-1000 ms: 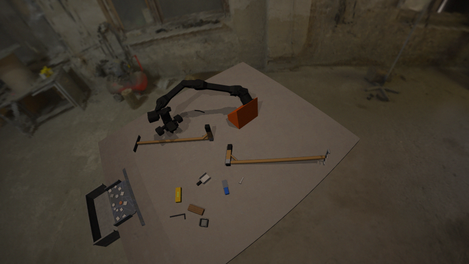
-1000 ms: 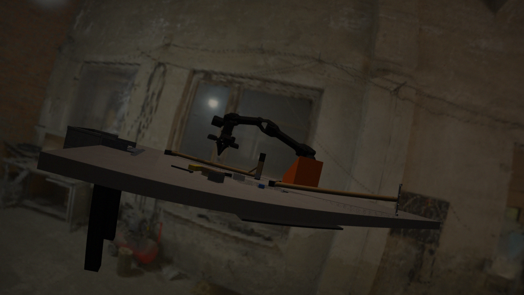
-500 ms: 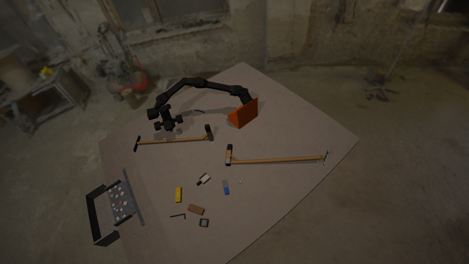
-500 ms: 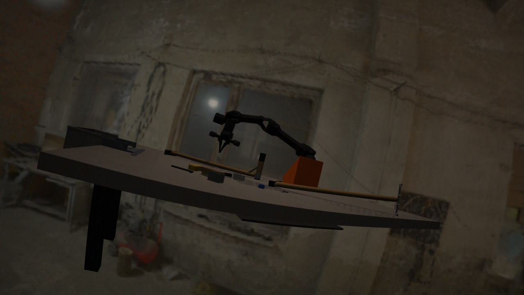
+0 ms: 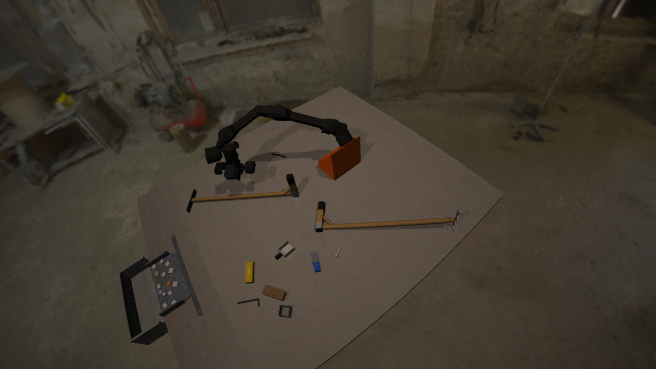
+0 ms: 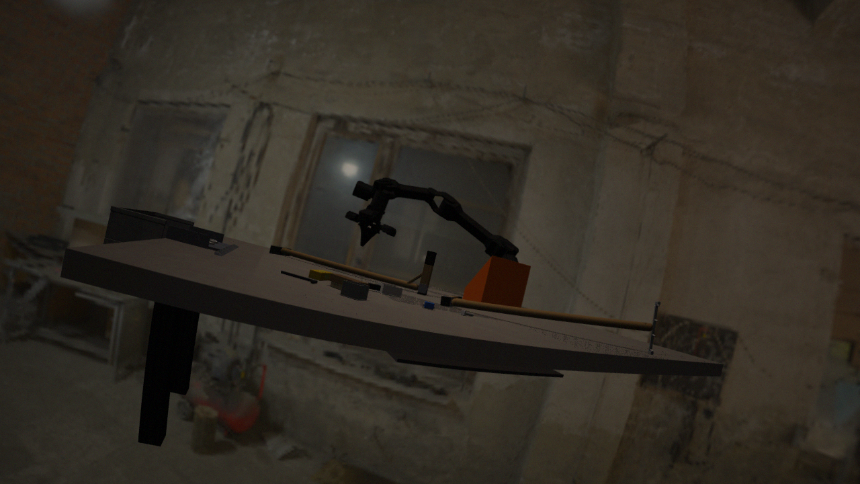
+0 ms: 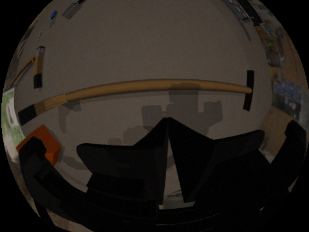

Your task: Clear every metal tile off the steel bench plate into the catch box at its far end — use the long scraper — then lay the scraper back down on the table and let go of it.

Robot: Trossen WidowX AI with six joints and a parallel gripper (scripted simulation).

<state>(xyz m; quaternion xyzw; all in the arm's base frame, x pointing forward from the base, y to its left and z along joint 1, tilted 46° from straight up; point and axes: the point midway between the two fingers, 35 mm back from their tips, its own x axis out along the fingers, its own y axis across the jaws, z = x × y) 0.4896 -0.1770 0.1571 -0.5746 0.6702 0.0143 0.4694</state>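
Now: the wooden-shafted scraper 50 mm below my gripper tip, 40 mm ahead of it and 10 mm to the left of it. From my gripper tip the other things lie so: wooden block 530 mm to the left, 170 mm ahead, 100 mm below; yellow block 390 mm to the left, 200 mm ahead, 90 mm below; blue piece 530 mm to the left, 100 mm below, 30 mm behind.
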